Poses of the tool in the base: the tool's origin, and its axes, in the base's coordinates. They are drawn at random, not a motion.
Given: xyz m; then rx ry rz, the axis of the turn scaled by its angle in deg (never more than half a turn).
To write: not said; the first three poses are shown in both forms.
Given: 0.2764 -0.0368 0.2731 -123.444 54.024 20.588
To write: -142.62 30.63 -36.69 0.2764 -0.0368 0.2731
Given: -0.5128 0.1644 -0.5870 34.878 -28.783 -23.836
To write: 41.59 -18.66 -32.28 -0.5128 0.1644 -0.5870
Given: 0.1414 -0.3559 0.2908 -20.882 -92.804 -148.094
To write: 64.62 -13.65 176.08 0.1414 -0.3559 0.2908
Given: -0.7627 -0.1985 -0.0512 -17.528 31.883 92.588
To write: 11.62 30.47 98.58 -0.7627 -0.1985 -0.0512
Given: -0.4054 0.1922 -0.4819 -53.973 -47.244 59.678
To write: -67.83 -6.56 72.65 -0.4054 0.1922 -0.4819
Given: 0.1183 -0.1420 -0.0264 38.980 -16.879 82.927
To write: 17.59 -35.02 80.91 0.1183 -0.1420 -0.0264
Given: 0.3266 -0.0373 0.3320 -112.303 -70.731 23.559
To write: -131.12 -7.13 61.16 0.3266 -0.0373 0.3320
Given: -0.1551 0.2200 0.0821 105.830 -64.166 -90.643
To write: 106.69 35.79 -89.49 -0.1551 0.2200 0.0821
